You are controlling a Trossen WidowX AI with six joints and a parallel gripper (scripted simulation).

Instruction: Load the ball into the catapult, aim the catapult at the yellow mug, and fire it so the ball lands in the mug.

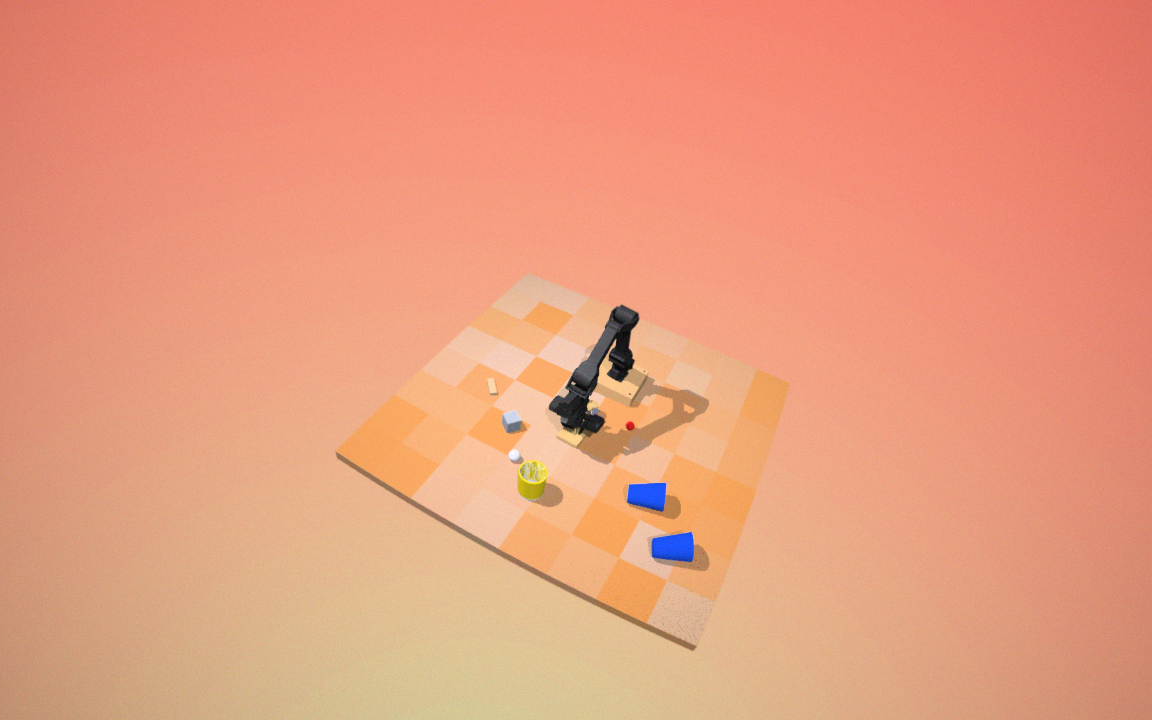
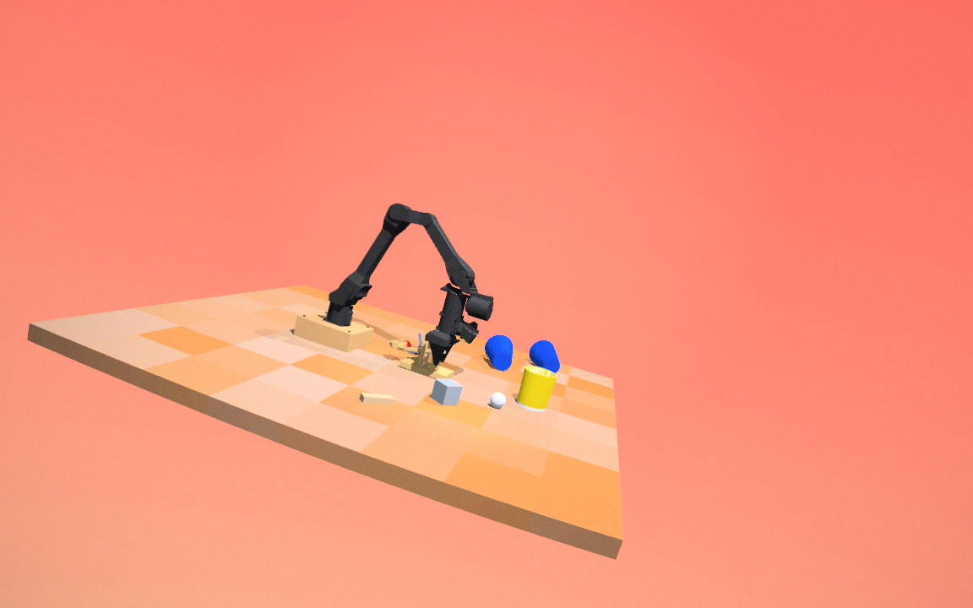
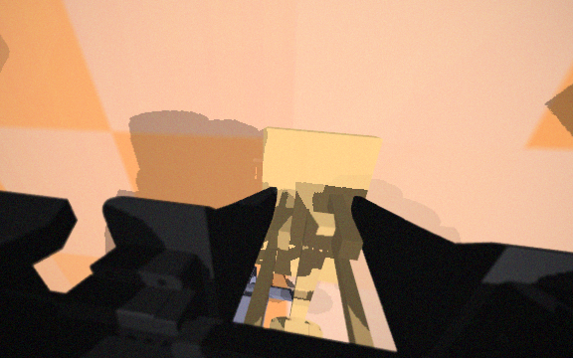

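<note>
Right now the catapult frame is 50 mm behind my gripper tip and 50 mm above it. Also, from my gripper tip: wooden catapult (70 mm behind, 20 mm to the left, 20 mm above); then red ball (160 mm behind, 140 mm to the left, 20 mm below); then grey cube (100 mm ahead, 190 mm to the right, 10 mm below).
</note>
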